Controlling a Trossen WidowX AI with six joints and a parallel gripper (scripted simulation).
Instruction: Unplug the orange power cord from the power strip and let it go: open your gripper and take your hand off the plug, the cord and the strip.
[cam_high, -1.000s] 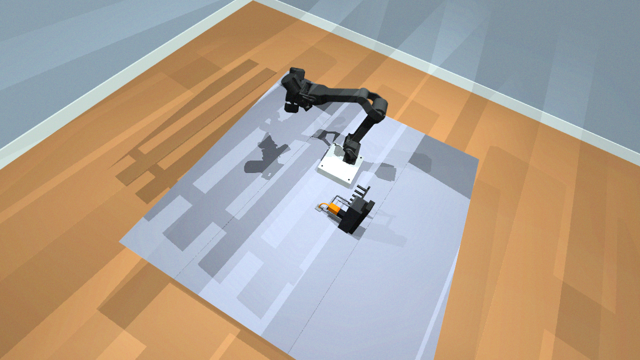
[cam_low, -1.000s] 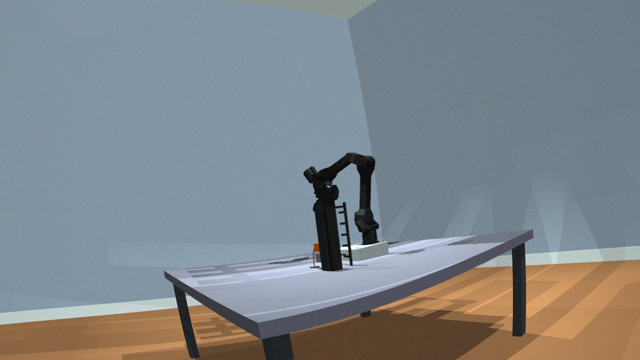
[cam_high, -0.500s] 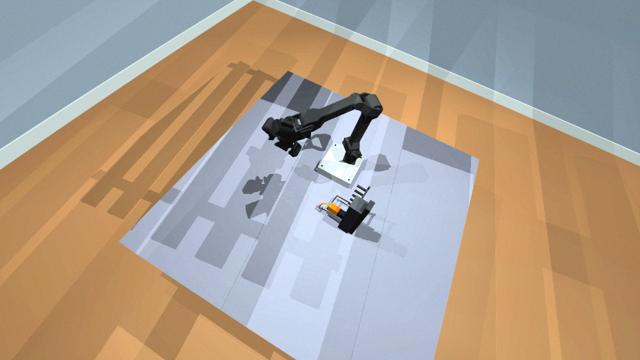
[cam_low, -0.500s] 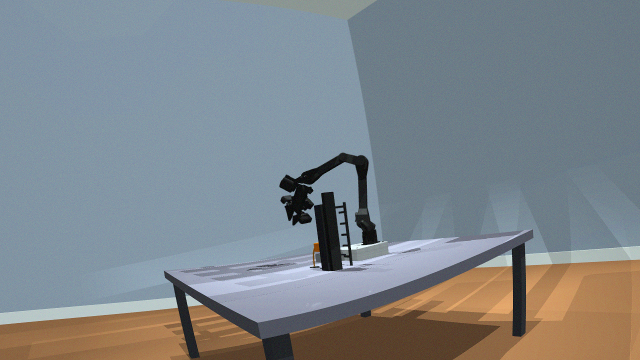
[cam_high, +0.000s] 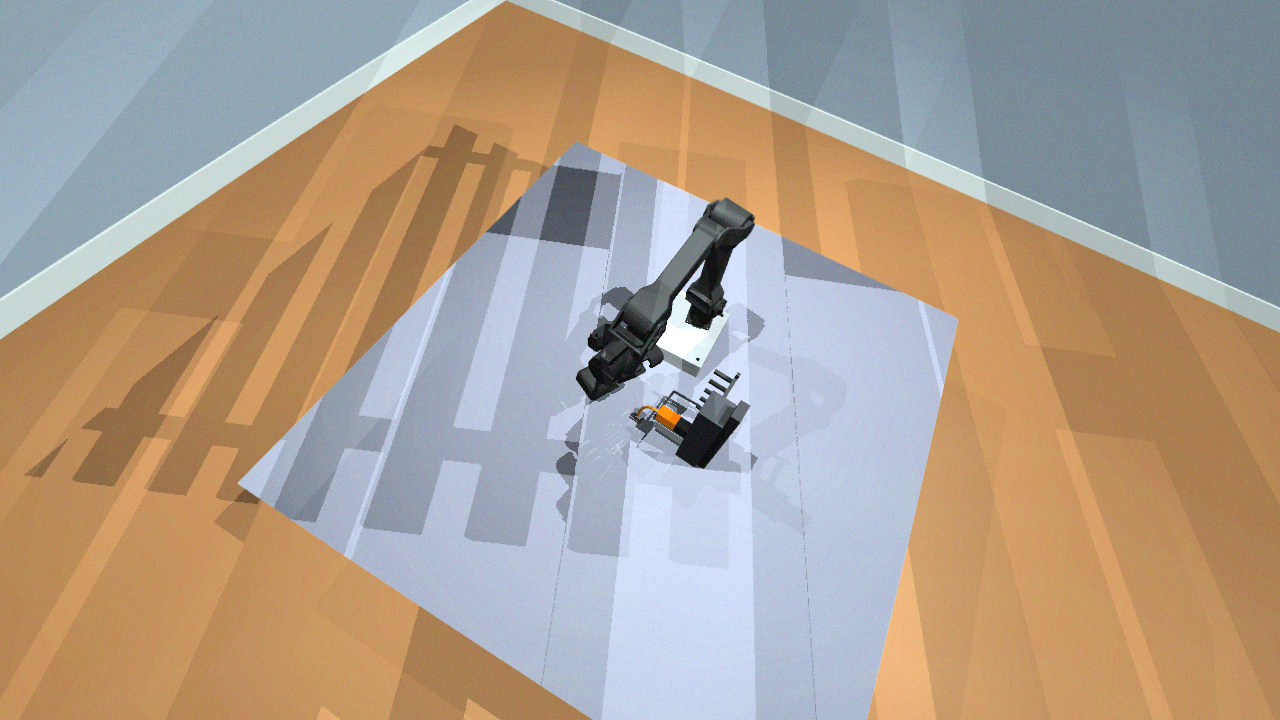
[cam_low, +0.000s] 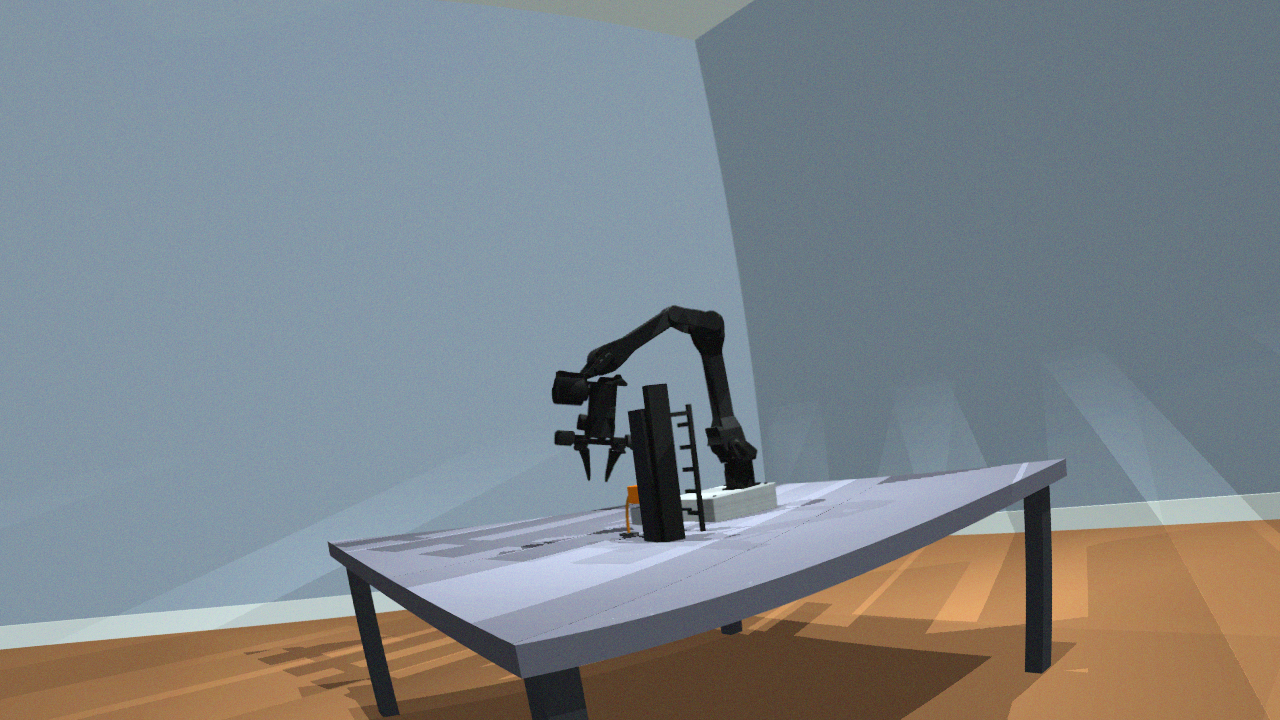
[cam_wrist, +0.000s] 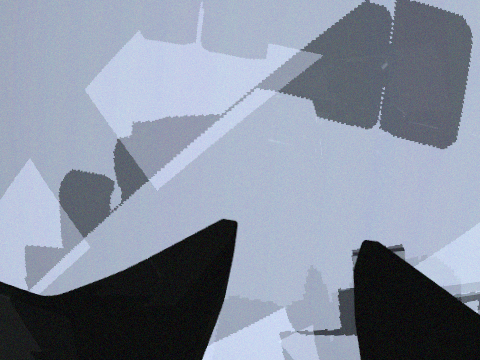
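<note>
My gripper tip is now 10 mm short of the orange plug, 160 mm to the right of it and 20 mm above it.
</note>
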